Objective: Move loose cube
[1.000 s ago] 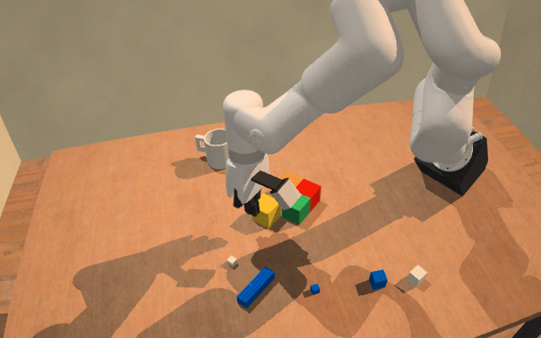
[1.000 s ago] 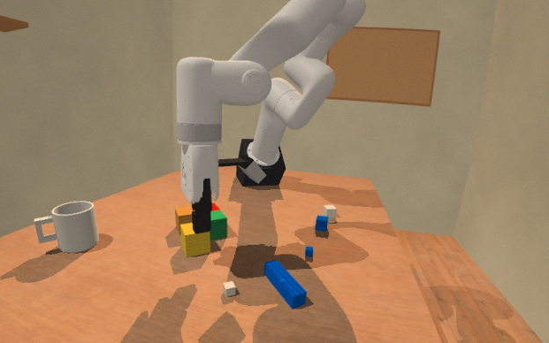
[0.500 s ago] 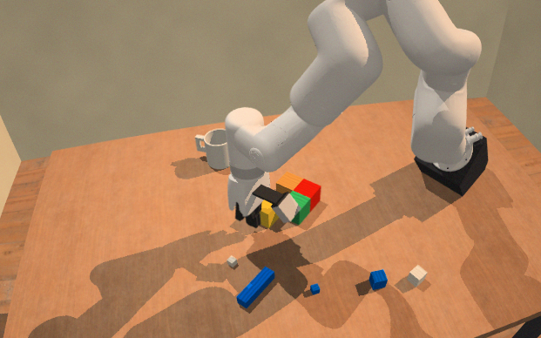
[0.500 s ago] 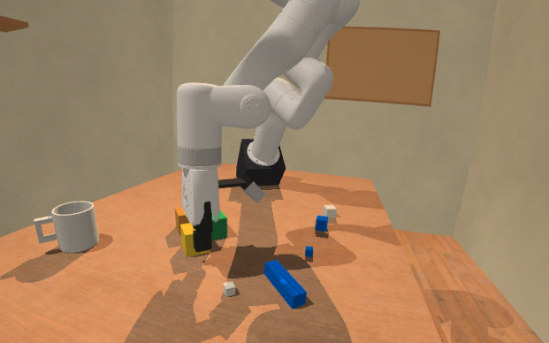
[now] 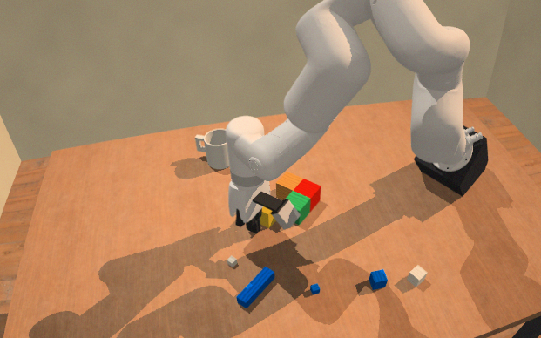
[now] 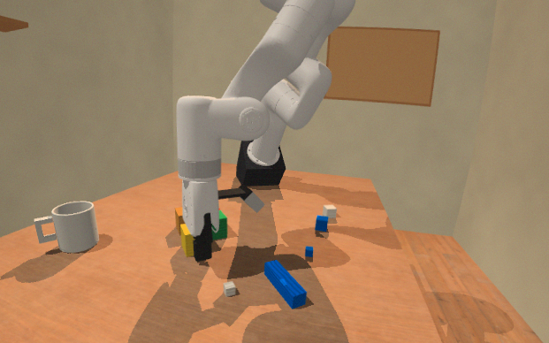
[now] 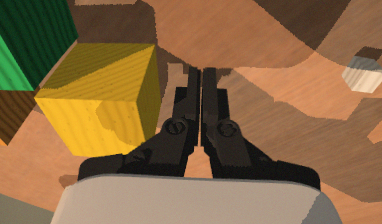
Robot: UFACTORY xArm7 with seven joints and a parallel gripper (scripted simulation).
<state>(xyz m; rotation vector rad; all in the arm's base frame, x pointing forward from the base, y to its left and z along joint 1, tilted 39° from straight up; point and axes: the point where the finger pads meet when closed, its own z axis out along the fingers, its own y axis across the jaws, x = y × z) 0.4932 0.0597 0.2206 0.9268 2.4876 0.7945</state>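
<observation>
Now: hand 5 cm to the left of the yellow cube and 3 cm past it. From my hand the other things lie so: red cube 13 cm behind, 10 cm to the right; then green cube 10 cm behind, 6 cm to the right; then orange cube 13 cm to the right, 9 cm behind.
</observation>
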